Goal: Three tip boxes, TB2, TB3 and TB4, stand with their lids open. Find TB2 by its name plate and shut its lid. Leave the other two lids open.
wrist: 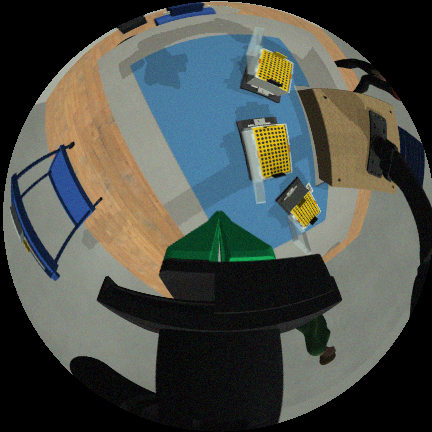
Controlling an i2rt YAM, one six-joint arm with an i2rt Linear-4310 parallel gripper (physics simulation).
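Where they show: gripper, fingertip midpoint: (pixel 218 216); arm's base at its link origin: (pixel 377 144).
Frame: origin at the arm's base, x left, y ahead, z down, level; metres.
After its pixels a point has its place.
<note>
Three tip boxes with yellow perforated tops stand in a row on the blue mat (pixel 170 115) {x -0.051, y 0.512, z 0.193 m} in the wrist view: one tip box (pixel 275 70) {x -0.140, y 0.270, z 0.136 m} at the top, another tip box (pixel 272 151) {x 0.069, y 0.317, z 0.135 m} in the middle, and a smaller-looking tip box (pixel 306 210) {x 0.257, y 0.193, z 0.136 m} lower right. Each has a clear lid standing open: the top box's lid (pixel 254 46) {x -0.149, y 0.354, z 0.049 m}, the middle box's lid (pixel 259 192) {x 0.114, y 0.391, z 0.049 m} and the lower box's lid (pixel 300 241) {x 0.273, y 0.276, z 0.047 m}. No name plate can be read, so I cannot tell which box is TB2. My gripper (pixel 218 216) {x 0.082, y 0.466, z -0.036 m} has its green fingertips together, shut and empty, lower left of the boxes.
A brown block (pixel 345 142) {x 0.031, y 0.087, z 0.088 m} with a black plate and a black arm stands right of the boxes. The wooden table (pixel 80 130) runs along the left. A blue-framed chair (pixel 72 185) is beyond the left edge. A blue object (pixel 185 16) lies at the top edge.
</note>
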